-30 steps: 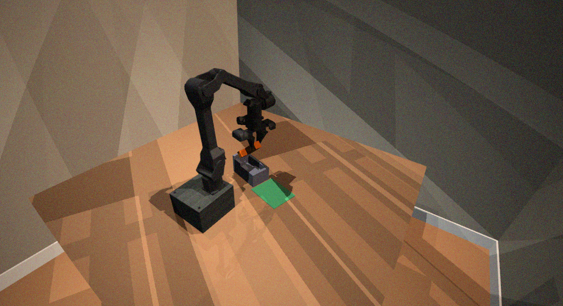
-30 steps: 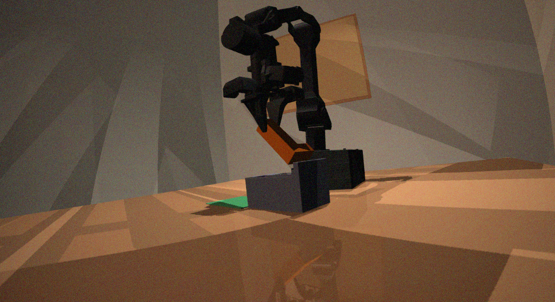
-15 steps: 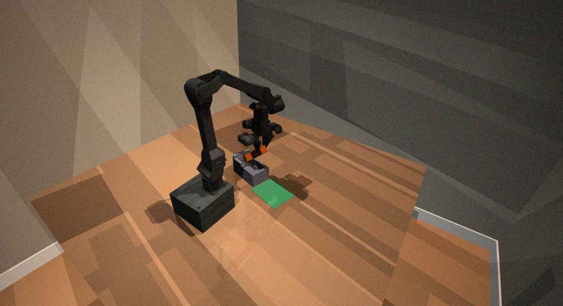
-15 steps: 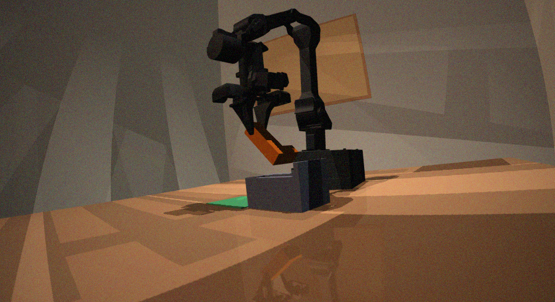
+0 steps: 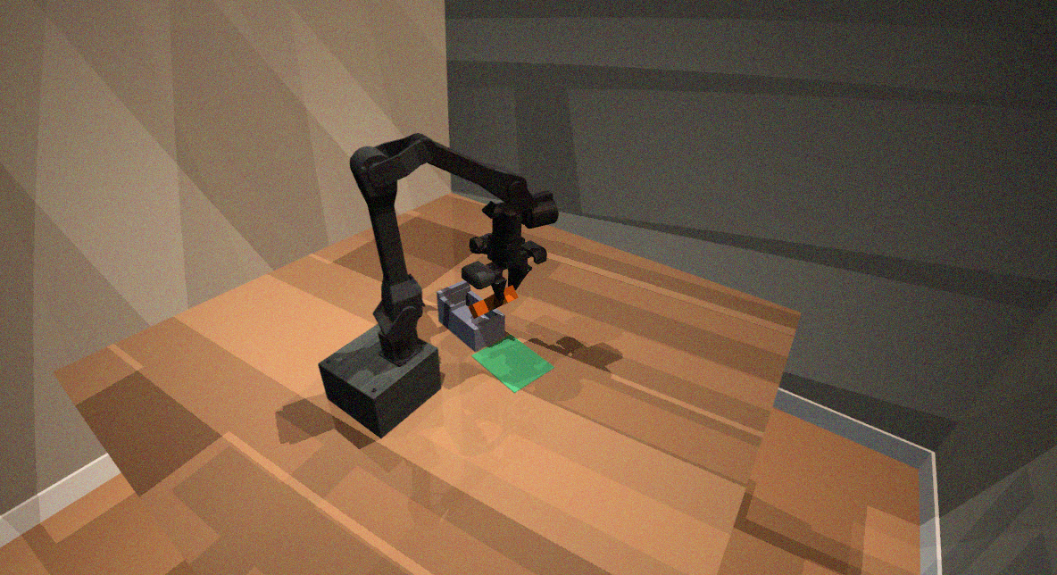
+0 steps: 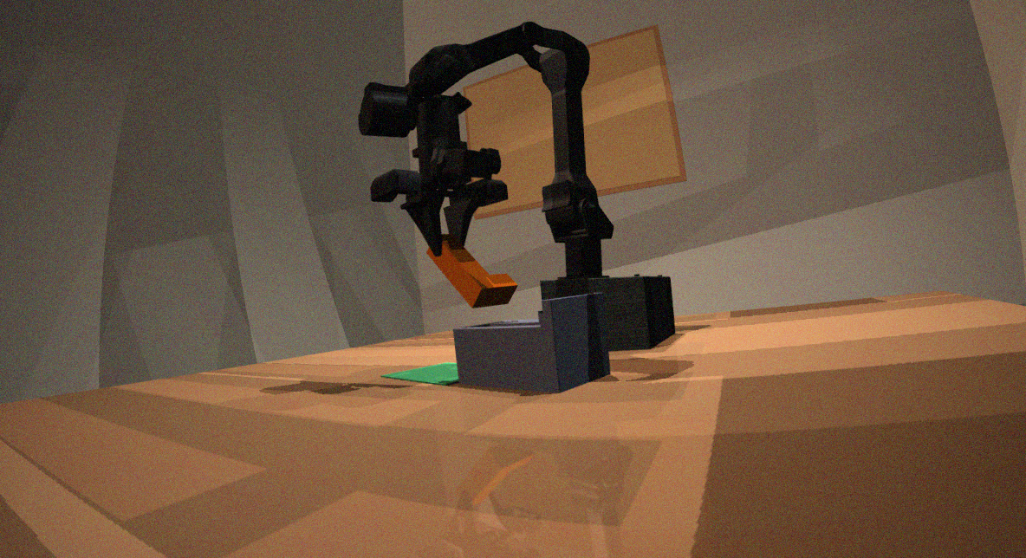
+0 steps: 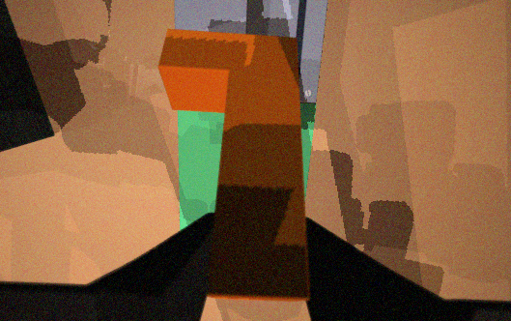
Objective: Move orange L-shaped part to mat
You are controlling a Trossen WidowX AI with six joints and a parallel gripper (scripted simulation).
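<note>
My gripper tip is 17 cm above the green mat, 4 cm to the left of it and 2 cm past it. Also, from my gripper tip: orange L-shaped part (4 cm to the left, 3 cm below, 1 cm behind).
</note>
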